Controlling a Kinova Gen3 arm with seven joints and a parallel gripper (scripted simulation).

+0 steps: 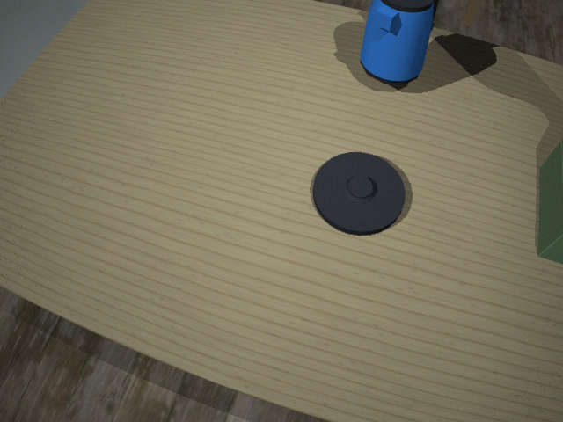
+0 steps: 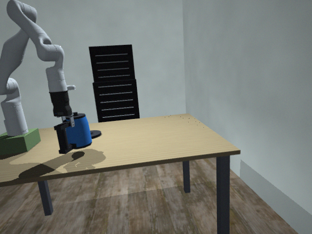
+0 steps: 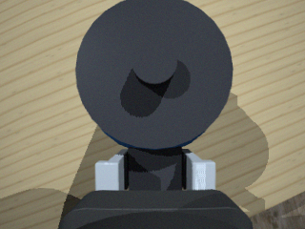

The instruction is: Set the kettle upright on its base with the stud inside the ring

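My hand is 5 cm above the blue kettle, 3 cm to the right of it and 1 cm short of it. The rest, counted from my hand: black round base 34 cm to the left, 17 cm below, 3 cm behind.
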